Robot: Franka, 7 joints.
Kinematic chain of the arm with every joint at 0, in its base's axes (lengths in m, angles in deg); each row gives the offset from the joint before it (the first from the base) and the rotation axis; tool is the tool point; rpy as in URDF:
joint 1: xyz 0 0 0.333 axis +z
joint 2: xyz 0 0 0 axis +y
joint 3: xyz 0 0 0.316 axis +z
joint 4: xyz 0.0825 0 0 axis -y
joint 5: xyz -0.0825 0 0.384 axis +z
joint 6: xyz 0 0 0 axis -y
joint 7: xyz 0.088 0 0 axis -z
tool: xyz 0 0 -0.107 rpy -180 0 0
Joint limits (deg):
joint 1: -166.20..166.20
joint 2: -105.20..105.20
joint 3: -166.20..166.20
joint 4: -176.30..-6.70
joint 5: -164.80..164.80
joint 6: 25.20..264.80
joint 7: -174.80..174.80
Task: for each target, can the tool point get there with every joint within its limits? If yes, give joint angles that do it. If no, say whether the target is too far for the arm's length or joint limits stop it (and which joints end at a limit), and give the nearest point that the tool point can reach.
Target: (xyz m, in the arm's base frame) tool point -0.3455 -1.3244 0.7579
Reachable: no: too far | nearest point -0.2068 -0.7928 0.5873 | short by 0.575 m
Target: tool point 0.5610 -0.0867 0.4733
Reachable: yes | joints 56.31 56.30 -73.13 -111.03 77.52 223.40 -47.71
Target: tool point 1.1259 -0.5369 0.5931
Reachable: no: too far | nearest point 0.7581 -0.3615 0.5081 | short by 0.416 m
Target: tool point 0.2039 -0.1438 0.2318
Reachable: yes | joints 38.44 -0.79 -54.92 -158.40 -40.76 76.74 -56.89
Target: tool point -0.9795 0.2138 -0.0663
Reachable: no: too far | nearest point -0.7787 0.1700 0.0156 | short by 0.221 m
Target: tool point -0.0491 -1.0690 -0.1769
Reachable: no: too far | nearest point -0.0355 -0.7737 -0.0360 | short by 0.328 m
